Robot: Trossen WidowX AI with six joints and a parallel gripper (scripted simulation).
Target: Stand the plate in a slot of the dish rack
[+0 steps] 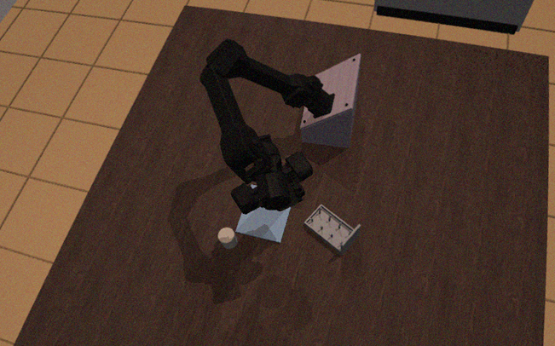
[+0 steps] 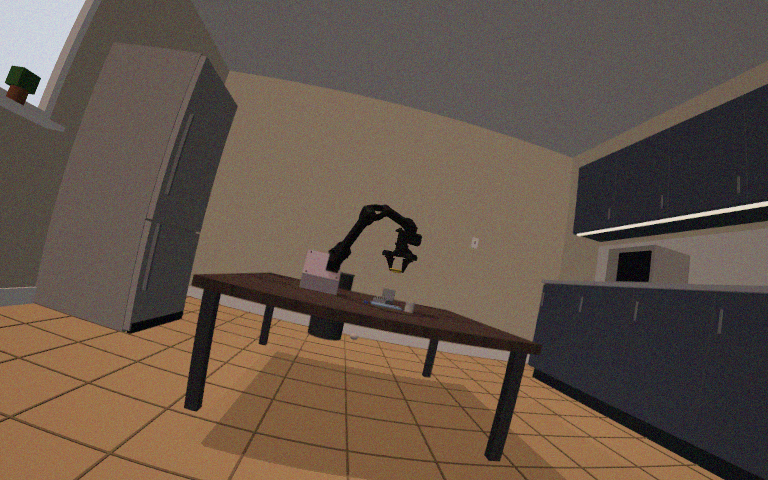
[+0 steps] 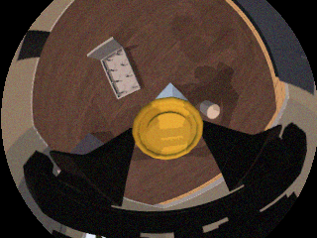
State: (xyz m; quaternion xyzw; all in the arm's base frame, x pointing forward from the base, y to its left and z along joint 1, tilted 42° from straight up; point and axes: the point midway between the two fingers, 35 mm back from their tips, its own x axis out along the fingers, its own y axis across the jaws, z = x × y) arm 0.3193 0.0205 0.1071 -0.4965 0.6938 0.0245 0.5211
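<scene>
The grey dish rack lies 1 cm behind my gripper tip, 13 cm to the left of it and 16 cm below it. The rest, counted from my gripper tip: cream cup 8 cm ahead, 13 cm to the right, 16 cm below; light blue mat 3 cm behind, 5 cm to the right, 18 cm below; yellow plate 1 cm above.
</scene>
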